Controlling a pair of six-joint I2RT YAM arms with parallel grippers.
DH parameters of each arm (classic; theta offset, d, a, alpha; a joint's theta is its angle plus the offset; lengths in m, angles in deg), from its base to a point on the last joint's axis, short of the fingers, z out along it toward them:
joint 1: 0 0.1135 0.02 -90
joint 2: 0 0 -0.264 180
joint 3: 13.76 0 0.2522 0
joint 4: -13.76 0 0.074 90
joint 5: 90 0 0 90
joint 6: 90 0.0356 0 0
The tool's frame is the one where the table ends.
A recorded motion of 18 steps. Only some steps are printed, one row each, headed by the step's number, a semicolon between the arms.
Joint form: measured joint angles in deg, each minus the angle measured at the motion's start. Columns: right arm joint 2, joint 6, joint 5, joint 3, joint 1, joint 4; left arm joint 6, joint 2, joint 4, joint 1, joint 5, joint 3.
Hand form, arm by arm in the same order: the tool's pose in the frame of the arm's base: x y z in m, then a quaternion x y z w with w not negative. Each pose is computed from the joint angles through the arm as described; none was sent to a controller.
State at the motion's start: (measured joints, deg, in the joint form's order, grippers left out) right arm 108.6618 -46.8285 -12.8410 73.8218 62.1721 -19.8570; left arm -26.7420 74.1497 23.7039 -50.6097 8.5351 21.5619
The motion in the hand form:
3: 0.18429 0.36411 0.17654 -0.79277 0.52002 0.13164 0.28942; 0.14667 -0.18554 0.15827 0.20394 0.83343 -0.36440 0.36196
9: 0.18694 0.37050 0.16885 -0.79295 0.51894 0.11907 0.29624; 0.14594 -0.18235 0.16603 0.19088 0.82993 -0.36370 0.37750
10: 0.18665 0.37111 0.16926 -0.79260 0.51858 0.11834 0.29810; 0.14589 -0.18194 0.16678 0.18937 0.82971 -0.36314 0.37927
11: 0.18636 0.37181 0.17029 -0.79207 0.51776 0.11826 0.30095; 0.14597 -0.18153 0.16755 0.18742 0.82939 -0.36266 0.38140
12: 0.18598 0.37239 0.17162 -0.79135 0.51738 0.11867 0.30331; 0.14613 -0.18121 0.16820 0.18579 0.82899 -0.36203 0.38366
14: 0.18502 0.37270 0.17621 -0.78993 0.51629 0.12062 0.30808; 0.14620 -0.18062 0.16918 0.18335 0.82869 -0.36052 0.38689
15: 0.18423 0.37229 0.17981 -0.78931 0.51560 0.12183 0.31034; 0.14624 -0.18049 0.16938 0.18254 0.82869 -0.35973 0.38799
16: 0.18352 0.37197 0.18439 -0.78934 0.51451 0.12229 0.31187; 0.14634 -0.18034 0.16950 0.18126 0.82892 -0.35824 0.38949
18: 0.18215 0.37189 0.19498 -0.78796 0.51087 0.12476 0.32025; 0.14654 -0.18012 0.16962 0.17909 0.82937 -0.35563 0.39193
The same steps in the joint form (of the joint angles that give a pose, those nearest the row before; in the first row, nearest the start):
3: 1.62 -0.83 1.51 0.33 0.00 1.53; -0.72 -1.42 -0.39 0.04 -1.16 -0.59
9: 3.50 -1.18 3.06 0.96 0.22 3.34; -1.33 -3.96 -1.40 0.15 -2.80 -0.59
10: 3.50 -1.14 3.21 1.00 0.31 3.52; -1.38 -4.22 -1.53 0.18 -3.02 -0.59
11: 3.43 -1.09 3.30 1.07 0.39 3.74; -1.44 -4.46 -1.59 0.22 -3.26 -0.59
12: 3.32 -0.98 3.34 1.16 0.48 3.85; -1.46 -4.63 -1.60 0.26 -3.50 -0.59
14: 2.78 -0.79 3.28 1.33 0.61 3.76; -1.49 -4.96 -1.73 0.30 -3.91 -0.59
15: 2.27 -0.70 3.21 1.42 0.68 3.48; -1.49 -5.03 -1.75 0.31 -4.09 -0.59
16: 1.75 -0.72 3.19 1.75 0.74 2.82; -1.49 -5.07 -1.77 0.31 -4.37 -0.59
18: 0.59 -0.70 3.06 2.40 0.90 2.08; -1.49 -5.12 -1.79 0.30 -4.85 -0.59

